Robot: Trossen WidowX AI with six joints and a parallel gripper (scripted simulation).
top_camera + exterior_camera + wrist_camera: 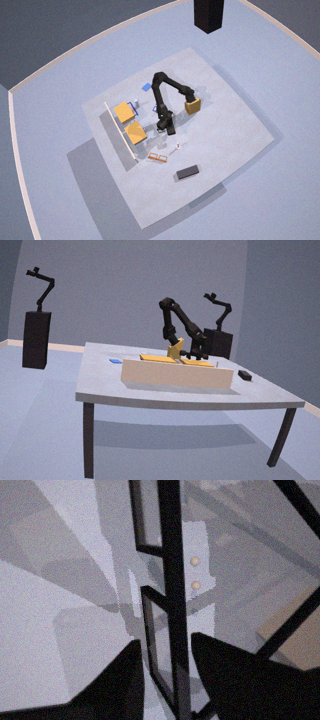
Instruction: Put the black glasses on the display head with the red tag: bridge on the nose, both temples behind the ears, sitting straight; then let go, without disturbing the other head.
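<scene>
My gripper tip is now 50 mm past the white cube, 70 mm to the left of it and 10 mm below it. Round my gripper tip: beige board 350 mm ahead, 210 mm to the right, 40 mm above; then black box 110 mm ahead, 380 mm to the left; then display head 210 mm ahead, 320 mm to the right, 40 mm above.
</scene>
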